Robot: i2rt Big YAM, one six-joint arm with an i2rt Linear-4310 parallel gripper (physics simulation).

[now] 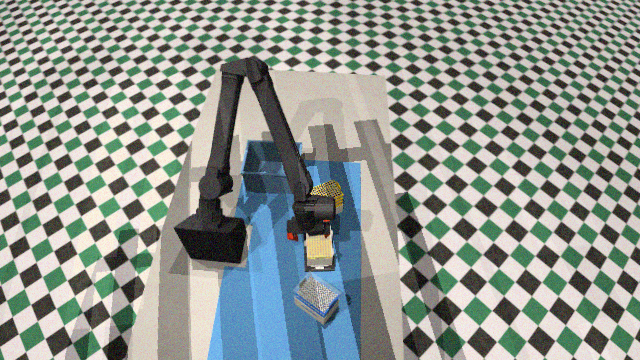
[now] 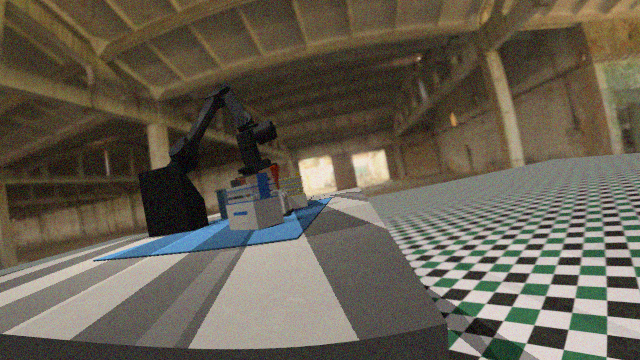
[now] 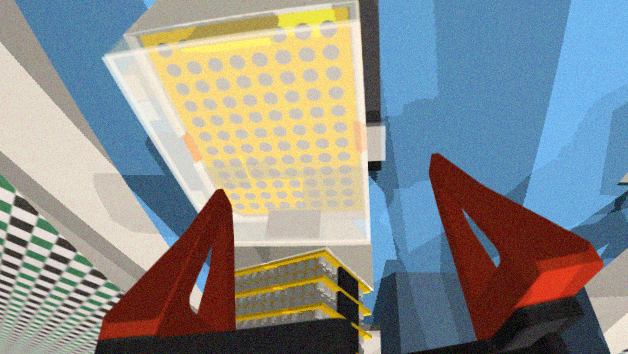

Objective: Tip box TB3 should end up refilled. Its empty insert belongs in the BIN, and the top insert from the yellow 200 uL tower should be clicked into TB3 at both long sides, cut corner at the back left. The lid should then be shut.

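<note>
TB3 (image 1: 320, 249) (image 3: 260, 125) stands in a dark holder, with a yellow, perforated insert in it. Its clear lid (image 3: 295, 227) lies over the insert; whether it is latched, and whether both long sides of the insert are clicked in, I cannot tell. My gripper (image 1: 310, 234) (image 3: 327, 180) is open and empty. It is over the tower end of TB3, one red finger over the lid's edge and the other out past the side with the white tab. The yellow tower (image 1: 328, 194) (image 3: 295, 287) stands behind TB3, partly hidden by the arm. The BIN (image 1: 257, 182) is at the back left.
A blue-and-grey tip box stack (image 1: 317, 299) (image 2: 255, 212) stands turned at an angle in front of TB3. The dark holder (image 1: 320, 268) (image 3: 370, 60) shows around TB3's base. The blue mat (image 1: 270, 310) lies under them. The arm's black base (image 1: 212, 240) (image 2: 172, 202) stands at the left.
</note>
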